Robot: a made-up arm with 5 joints. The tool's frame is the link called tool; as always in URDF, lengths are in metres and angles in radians. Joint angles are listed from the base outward.
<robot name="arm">
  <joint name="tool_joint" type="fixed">
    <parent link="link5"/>
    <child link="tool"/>
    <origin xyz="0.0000 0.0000 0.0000" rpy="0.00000 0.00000 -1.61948"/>
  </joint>
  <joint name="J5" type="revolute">
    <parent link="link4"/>
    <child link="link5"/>
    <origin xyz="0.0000 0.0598 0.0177" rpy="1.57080 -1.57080 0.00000"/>
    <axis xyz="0 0 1"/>
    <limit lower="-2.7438" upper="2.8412"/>
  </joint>
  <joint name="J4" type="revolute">
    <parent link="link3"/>
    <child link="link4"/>
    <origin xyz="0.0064 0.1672 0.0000" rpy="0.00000 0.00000 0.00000"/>
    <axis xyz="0 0 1"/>
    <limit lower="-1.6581" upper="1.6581"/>
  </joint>
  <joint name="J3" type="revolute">
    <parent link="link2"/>
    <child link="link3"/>
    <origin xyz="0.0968 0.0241 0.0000" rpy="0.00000 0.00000 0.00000"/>
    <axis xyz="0 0 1"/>
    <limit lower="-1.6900" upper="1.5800"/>
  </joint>
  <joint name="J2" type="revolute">
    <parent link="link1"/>
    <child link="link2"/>
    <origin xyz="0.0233 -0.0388 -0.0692" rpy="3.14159 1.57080 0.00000"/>
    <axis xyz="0 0 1"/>
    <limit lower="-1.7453" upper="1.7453"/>
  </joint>
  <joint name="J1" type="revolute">
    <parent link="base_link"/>
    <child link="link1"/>
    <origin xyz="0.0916 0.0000 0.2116" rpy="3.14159 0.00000 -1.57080"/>
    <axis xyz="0 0 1"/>
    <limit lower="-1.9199" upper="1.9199"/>
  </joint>
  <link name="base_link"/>
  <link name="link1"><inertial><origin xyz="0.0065 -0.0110 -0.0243"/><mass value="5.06"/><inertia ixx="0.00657" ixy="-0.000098" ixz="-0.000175" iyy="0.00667" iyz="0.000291" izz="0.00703"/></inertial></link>
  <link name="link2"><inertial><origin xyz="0.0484 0.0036 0.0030"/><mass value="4.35"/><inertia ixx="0.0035" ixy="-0.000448" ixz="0" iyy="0.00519" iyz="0" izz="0.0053"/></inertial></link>
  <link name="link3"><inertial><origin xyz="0.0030 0.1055 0.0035"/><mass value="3.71"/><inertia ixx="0.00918" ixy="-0.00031" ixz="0" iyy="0.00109" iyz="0" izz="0.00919"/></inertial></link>
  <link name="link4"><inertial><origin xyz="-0.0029 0.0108 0.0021"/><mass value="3.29"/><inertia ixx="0.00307" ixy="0" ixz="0" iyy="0.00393" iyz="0.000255" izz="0.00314"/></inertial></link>
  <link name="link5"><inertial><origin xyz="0.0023 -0.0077 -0.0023"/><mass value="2.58"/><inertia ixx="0.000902" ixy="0" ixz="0" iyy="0.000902" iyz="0" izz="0.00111"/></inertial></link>
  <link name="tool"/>
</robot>
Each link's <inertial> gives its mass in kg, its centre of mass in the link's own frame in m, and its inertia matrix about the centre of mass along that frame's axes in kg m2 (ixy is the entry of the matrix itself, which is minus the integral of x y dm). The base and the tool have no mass. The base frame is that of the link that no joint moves.
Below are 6 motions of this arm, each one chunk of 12 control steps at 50 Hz.
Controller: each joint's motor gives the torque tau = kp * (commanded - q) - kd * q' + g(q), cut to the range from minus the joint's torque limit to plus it. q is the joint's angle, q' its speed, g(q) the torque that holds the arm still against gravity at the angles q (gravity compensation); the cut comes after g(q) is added. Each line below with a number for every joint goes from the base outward.
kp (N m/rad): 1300 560 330 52 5.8
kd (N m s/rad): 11 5.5 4.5 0.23 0.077
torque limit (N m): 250 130 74 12 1.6
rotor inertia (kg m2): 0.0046 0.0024 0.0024 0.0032 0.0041
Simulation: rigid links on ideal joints. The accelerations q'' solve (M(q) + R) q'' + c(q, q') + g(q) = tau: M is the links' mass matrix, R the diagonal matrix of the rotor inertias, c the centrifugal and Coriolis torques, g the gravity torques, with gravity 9.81 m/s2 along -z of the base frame. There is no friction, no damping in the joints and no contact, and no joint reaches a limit. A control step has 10 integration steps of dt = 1/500 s. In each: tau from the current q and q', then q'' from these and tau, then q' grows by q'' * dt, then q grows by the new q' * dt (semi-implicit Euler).
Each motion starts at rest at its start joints. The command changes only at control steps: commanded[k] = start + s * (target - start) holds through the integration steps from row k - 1 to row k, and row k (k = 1, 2, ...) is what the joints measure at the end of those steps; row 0 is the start. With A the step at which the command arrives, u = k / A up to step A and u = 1 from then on. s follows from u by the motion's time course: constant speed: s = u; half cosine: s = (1 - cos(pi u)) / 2; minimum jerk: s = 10 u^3 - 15 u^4 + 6 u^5; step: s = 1 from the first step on.
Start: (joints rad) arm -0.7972 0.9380 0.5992 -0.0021 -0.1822
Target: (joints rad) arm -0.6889 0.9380 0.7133 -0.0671 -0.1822
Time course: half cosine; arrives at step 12
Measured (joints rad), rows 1 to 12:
1: -0.7959 0.9376 0.6000 -0.0038 -0.1813
2: -0.7908 0.9365 0.6031 -0.0100 -0.1785
3: -0.7815 0.9350 0.6091 -0.0201 -0.1751
4: -0.7695 0.9337 0.6182 -0.0307 -0.1738
5: -0.7559 0.9331 0.6304 -0.0396 -0.1754
6: -0.7416 0.9336 0.6455 -0.0465 -0.1793
7: -0.7272 0.9351 0.6626 -0.0515 -0.1840
8: -0.7139 0.9374 0.6804 -0.0543 -0.1881
9: -0.7027 0.9400 0.6973 -0.0550 -0.1907
10: -0.6943 0.9423 0.7114 -0.0543 -0.1913
11: -0.6892 0.9440 0.7214 -0.0532 -0.1903
12: -0.6877 0.9449 0.7262 -0.0520 -0.1883

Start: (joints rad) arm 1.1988 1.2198 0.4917 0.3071 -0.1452
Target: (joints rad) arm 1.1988 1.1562 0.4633 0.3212 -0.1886
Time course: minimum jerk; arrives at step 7
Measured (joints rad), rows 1 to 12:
1: 1.1988 1.2191 0.4919 0.3080 -0.1454
2: 1.1989 1.2148 0.4930 0.3134 -0.1468
3: 1.1991 1.2046 0.4936 0.3260 -0.1513
4: 1.1991 1.1895 0.4912 0.3392 -0.1601
5: 1.1991 1.1730 0.4837 0.3414 -0.1725
6: 1.1989 1.1592 0.4711 0.3282 -0.1860
7: 1.1986 1.1501 0.4567 0.3069 -0.1969
8: 1.1984 1.1446 0.4451 0.2915 -0.2025
9: 1.1983 1.1419 0.4395 0.2902 -0.2023
10: 1.1984 1.1426 0.4405 0.2988 -0.1979
11: 1.1985 1.1469 0.4469 0.3091 -0.1917
12: 1.1987 1.1533 0.4564 0.3187 -0.1862

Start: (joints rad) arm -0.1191 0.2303 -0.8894 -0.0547 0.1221
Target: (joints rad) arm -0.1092 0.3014 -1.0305 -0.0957 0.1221
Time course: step
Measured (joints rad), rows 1 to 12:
1: -0.1136 0.2999 -0.9959 -0.0642 0.1290
2: -0.1074 0.3140 -1.0134 -0.1237 0.1326
3: -0.1056 0.3106 -1.0207 -0.1122 0.1272
4: -0.1075 0.3025 -1.0273 -0.0759 0.1188
5: -0.1100 0.2978 -1.0322 -0.0808 0.1149
6: -0.1107 0.2961 -1.0358 -0.1105 0.1159
7: -0.1099 0.2942 -1.0388 -0.1195 0.1182
8: -0.1088 0.2920 -1.0406 -0.1061 0.1193
9: -0.1083 0.2920 -1.0403 -0.0971 0.1197
10: -0.1086 0.2946 -1.0380 -0.1008 0.1197
11: -0.1092 0.2982 -1.0349 -0.1034 0.1196
12: -0.1096 0.3013 -1.0315 -0.0972 0.1201

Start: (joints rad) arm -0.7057 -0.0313 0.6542 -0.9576 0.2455
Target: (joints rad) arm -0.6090 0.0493 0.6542 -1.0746 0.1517
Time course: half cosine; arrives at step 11
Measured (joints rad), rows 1 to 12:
1: -0.7047 -0.0301 0.6536 -0.9604 0.2458
2: -0.7003 -0.0260 0.6521 -0.9698 0.2462
3: -0.6911 -0.0193 0.6504 -0.9849 0.2445
4: -0.6780 -0.0104 0.6493 -1.0019 0.2371
5: -0.6630 0.0005 0.6490 -1.0182 0.2221
6: -0.6482 0.0127 0.6499 -1.0332 0.2009
7: -0.6347 0.0251 0.6519 -1.0464 0.1777
8: -0.6230 0.0365 0.6548 -1.0570 0.1572
9: -0.6137 0.0457 0.6578 -1.0642 0.1426
10: -0.6078 0.0518 0.6603 -1.0677 0.1349
11: -0.6060 0.0541 0.6620 -1.0676 0.1337
12: -0.6074 0.0538 0.6618 -1.0667 0.1382

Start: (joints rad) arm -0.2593 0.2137 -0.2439 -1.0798 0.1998
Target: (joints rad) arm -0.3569 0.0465 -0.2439 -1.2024 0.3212
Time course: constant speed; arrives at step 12
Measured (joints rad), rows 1 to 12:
1: -0.2627 0.2071 -0.2370 -1.0802 0.2007
2: -0.2718 0.1975 -0.2314 -1.0871 0.2056
3: -0.2840 0.1850 -0.2293 -1.0993 0.2173
4: -0.2956 0.1695 -0.2309 -1.1131 0.2358
5: -0.3043 0.1516 -0.2351 -1.1269 0.2571
6: -0.3105 0.1325 -0.2408 -1.1415 0.2753
7: -0.3165 0.1134 -0.2465 -1.1571 0.2861
8: -0.3239 0.0955 -0.2512 -1.1720 0.2894
9: -0.3328 0.0794 -0.2539 -1.1846 0.2890
10: -0.3420 0.0653 -0.2545 -1.1943 0.2900
11: -0.3505 0.0531 -0.2529 -1.2019 0.2960
12: -0.3583 0.0422 -0.2497 -1.2086 0.3076

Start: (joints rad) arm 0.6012 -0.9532 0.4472 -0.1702 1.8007
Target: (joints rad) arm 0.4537 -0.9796 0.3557 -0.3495 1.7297
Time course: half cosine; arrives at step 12
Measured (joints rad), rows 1 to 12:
1: 0.5990 -0.9531 0.4469 -0.1714 1.8017
2: 0.5915 -0.9529 0.4455 -0.1771 1.8043
3: 0.5789 -0.9526 0.4421 -0.1895 1.8064
4: 0.5629 -0.9532 0.4359 -0.2075 1.8052
5: 0.5447 -0.9555 0.4265 -0.2294 1.7990
6: 0.5252 -0.9594 0.4140 -0.2550 1.7875
7: 0.5060 -0.9647 0.3991 -0.2833 1.7716
8: 0.4882 -0.9709 0.3832 -0.3115 1.7529
9: 0.4733 -0.9775 0.3676 -0.3366 1.7337
10: 0.4620 -0.9836 0.3542 -0.3563 1.7163
11: 0.4552 -0.9884 0.3442 -0.3690 1.7031
12: 0.4533 -0.9911 0.3388 -0.3733 1.6955

